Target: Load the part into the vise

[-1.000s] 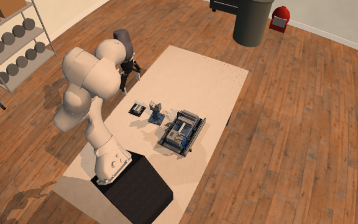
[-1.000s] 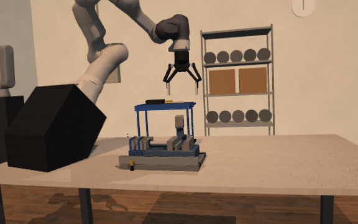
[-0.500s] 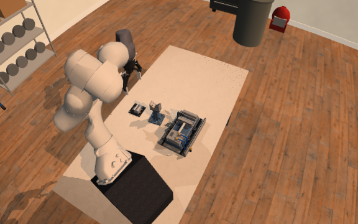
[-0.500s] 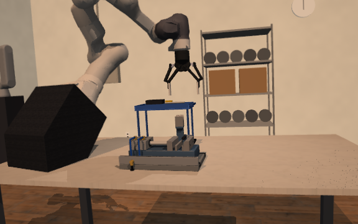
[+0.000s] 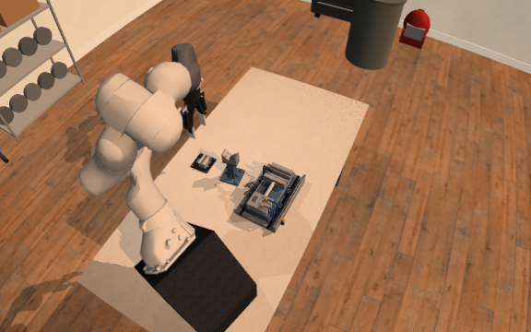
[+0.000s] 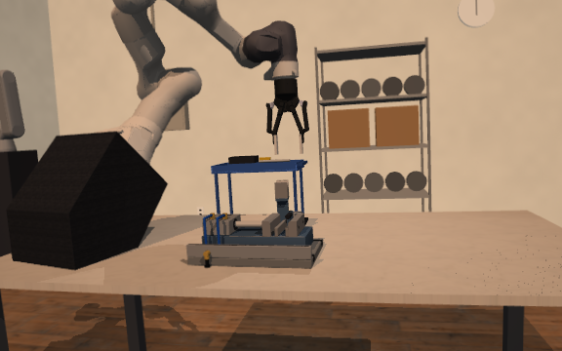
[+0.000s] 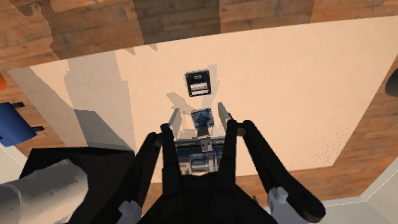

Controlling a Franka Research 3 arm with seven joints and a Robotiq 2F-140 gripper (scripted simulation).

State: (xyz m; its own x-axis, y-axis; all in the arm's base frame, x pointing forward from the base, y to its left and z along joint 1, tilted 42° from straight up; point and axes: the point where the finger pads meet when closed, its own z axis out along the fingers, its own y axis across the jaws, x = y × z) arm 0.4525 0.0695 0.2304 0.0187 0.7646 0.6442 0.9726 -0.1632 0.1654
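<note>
Now: hand 23 cm above the part. Round my hand: vise: 36 cm to the right, 22 cm below, 4 cm behind; dark infeed plate: 26 cm below, 1 cm to the left.
</note>
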